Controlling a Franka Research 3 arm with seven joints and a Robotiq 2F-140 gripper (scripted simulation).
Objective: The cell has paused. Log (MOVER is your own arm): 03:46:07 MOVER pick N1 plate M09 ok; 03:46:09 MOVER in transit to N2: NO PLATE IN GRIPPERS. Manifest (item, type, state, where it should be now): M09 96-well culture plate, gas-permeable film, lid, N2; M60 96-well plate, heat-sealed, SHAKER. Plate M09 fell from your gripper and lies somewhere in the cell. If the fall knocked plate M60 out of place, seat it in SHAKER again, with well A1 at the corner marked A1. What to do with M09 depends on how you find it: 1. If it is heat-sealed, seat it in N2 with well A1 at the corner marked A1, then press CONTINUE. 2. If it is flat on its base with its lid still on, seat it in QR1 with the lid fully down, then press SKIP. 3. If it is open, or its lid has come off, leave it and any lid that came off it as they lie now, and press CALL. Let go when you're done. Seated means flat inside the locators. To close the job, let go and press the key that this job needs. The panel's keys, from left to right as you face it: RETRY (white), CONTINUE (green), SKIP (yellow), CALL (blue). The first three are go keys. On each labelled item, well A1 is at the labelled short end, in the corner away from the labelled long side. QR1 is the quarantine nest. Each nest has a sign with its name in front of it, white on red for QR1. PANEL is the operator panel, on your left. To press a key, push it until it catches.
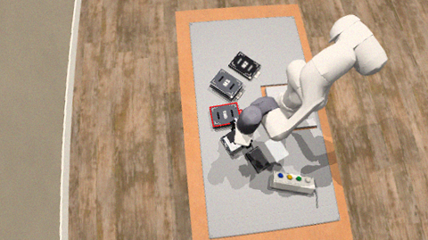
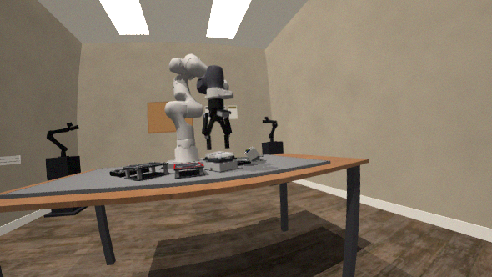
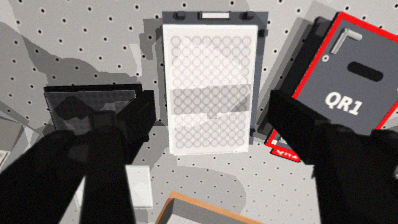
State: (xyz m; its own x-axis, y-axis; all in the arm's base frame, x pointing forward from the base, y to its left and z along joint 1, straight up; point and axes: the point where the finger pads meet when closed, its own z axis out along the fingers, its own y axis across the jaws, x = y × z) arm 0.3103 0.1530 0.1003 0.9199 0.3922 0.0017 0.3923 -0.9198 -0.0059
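Right now the white 96-well plate is 5 cm below my hand. From my hand the other things lie so: pale lid (22 cm behind, 12 cm below, 7 cm to the left); then dark plate (12 cm to the left, 11 cm below, 10 cm behind); then QR1 nest (15 cm to the right, 9 cm below, 4 cm ahead).
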